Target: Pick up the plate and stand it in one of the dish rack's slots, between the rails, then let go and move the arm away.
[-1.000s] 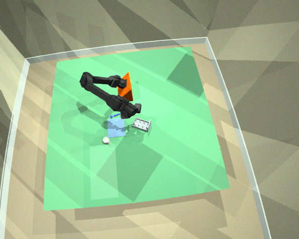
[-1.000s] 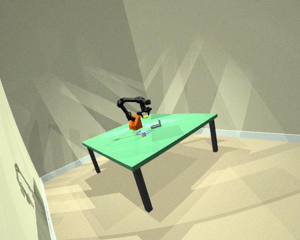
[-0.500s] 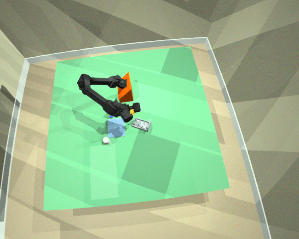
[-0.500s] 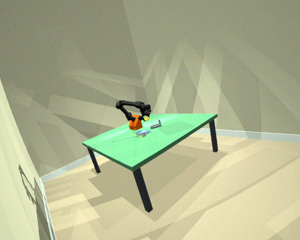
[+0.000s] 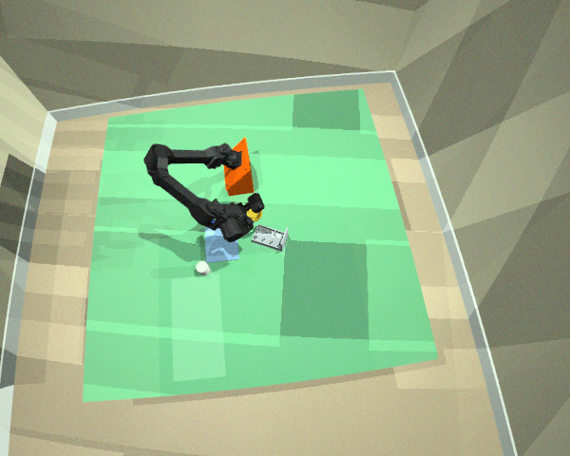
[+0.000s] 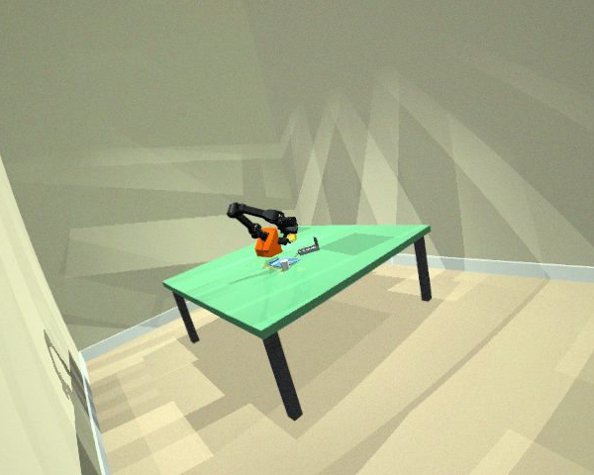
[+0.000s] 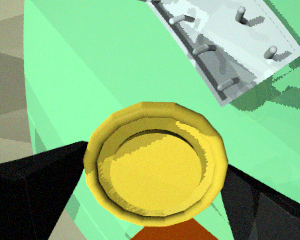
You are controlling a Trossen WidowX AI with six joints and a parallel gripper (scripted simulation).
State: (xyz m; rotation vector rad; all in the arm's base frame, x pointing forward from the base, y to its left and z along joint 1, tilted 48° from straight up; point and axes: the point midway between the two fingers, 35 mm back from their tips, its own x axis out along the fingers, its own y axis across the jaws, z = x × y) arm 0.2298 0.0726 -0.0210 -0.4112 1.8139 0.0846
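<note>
My gripper tip is now 7 cm short of the grey dish rack, 5 cm to the right of it and 8 cm above it. Also, from my gripper tip: yellow plate 1 cm above; then white cup 20 cm ahead, 20 cm to the right, 7 cm below; then light blue mat 9 cm ahead, 14 cm to the right, 10 cm below.
</note>
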